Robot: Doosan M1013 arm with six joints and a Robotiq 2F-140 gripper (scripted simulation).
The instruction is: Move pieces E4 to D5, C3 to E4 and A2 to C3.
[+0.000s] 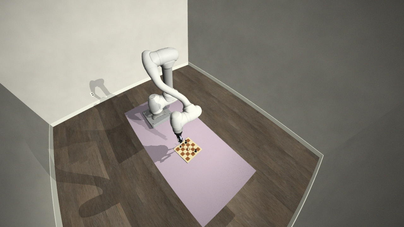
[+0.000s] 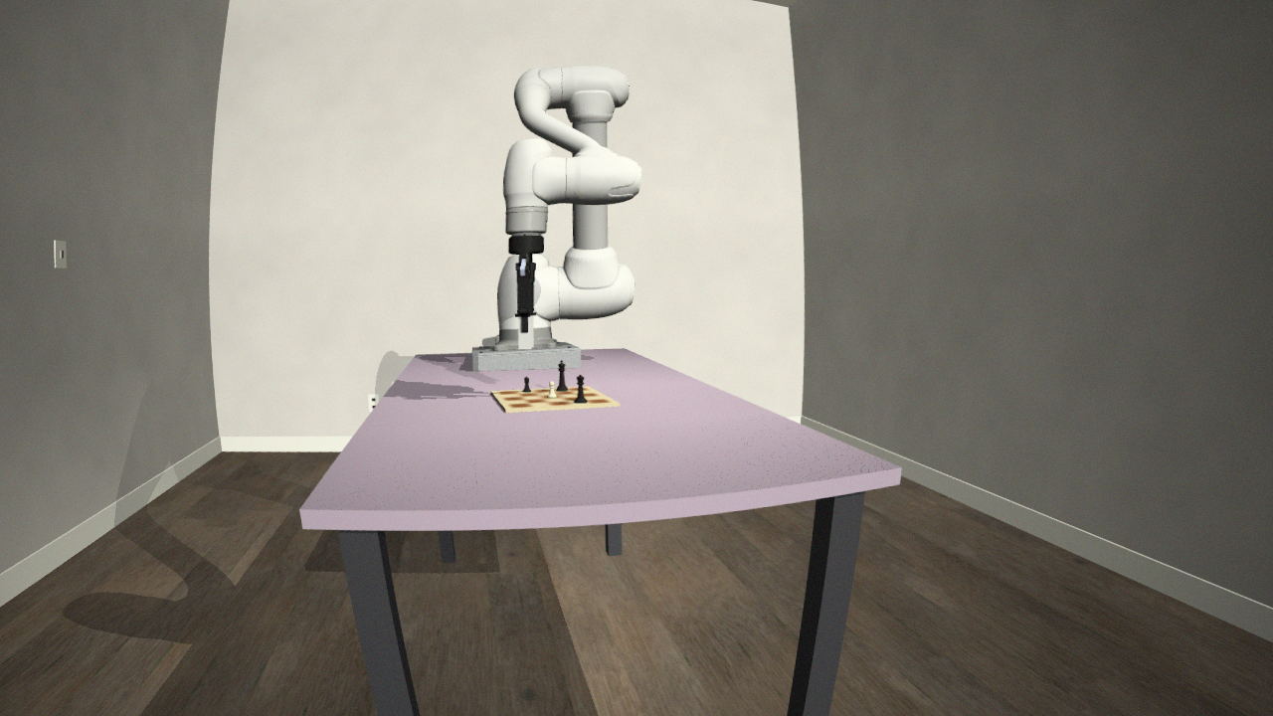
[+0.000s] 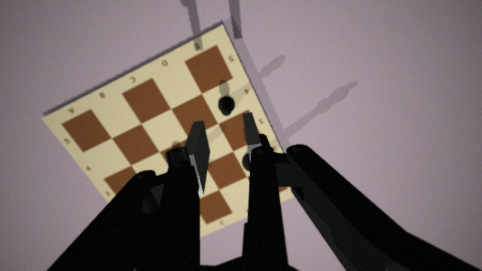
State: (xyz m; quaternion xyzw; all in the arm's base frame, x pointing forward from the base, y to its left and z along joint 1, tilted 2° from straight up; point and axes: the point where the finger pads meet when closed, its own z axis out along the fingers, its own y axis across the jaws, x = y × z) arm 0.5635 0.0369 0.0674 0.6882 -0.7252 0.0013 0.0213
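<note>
My gripper is now 110 mm above the black pawn. Also, from my hand: white pawn (70 mm ahead, 50 mm to the left, 110 mm below); then chessboard (70 mm ahead, 50 mm to the left, 130 mm below); then tall black piece (10 mm behind, 70 mm to the left, 90 mm below).
</note>
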